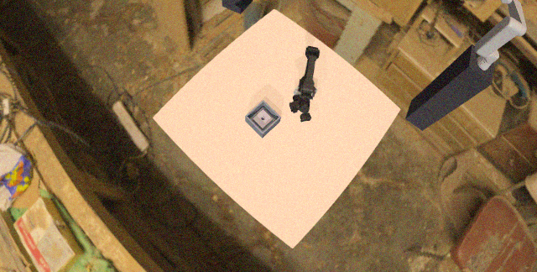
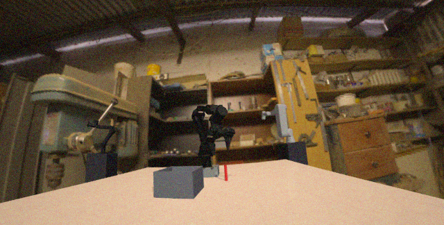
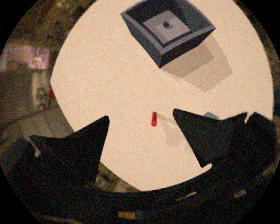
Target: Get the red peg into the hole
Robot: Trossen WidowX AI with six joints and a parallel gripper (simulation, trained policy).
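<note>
The red peg lies 4 cm behind my gripper tip, 2 cm to the left of it and 11 cm below it. The rest, counted from my gripper tip: blue box 10 cm ahead, 19 cm to the right, 12 cm below; plate 10 cm ahead, 19 cm to the right, 10 cm below.
</note>
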